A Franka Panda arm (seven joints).
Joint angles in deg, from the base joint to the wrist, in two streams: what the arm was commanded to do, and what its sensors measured. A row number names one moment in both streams.
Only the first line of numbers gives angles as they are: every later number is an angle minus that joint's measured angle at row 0.
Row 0, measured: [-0.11 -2.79 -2.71 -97.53 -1.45 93.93 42.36]
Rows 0 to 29, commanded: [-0.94 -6.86 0.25 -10.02 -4.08 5.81 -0.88]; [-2.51 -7.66 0.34 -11.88 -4.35 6.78 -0.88]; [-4.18 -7.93 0.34 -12.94 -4.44 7.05 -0.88]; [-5.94 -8.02 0.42 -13.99 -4.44 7.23 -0.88]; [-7.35 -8.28 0.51 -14.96 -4.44 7.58 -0.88]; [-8.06 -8.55 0.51 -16.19 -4.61 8.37 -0.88]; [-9.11 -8.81 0.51 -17.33 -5.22 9.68 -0.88]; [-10.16 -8.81 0.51 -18.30 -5.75 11.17 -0.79]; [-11.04 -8.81 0.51 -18.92 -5.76 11.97 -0.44]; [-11.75 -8.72 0.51 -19.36 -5.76 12.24 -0.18]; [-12.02 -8.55 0.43 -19.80 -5.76 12.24 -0.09]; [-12.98 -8.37 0.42 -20.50 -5.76 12.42 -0.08]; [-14.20 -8.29 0.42 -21.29 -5.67 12.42 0.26]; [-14.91 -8.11 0.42 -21.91 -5.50 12.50 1.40]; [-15.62 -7.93 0.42 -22.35 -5.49 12.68 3.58]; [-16.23 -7.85 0.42 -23.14 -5.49 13.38 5.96]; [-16.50 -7.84 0.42 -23.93 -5.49 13.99 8.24]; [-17.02 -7.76 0.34 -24.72 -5.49 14.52 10.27]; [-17.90 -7.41 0.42 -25.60 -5.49 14.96 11.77]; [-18.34 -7.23 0.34 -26.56 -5.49 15.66 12.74]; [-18.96 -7.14 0.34 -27.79 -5.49 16.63 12.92]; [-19.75 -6.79 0.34 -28.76 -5.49 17.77 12.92]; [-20.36 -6.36 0.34 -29.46 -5.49 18.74 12.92]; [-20.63 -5.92 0.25 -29.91 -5.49 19.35 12.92]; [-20.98 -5.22 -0.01 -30.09 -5.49 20.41 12.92]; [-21.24 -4.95 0.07 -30.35 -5.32 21.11 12.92]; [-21.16 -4.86 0.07 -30.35 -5.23 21.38 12.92]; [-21.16 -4.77 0.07 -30.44 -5.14 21.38 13.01]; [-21.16 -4.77 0.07 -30.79 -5.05 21.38 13.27]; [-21.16 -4.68 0.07 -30.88 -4.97 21.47 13.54]
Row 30, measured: [-20.78 -4.44 -0.46 -29.90 -4.71 20.23 11.59]
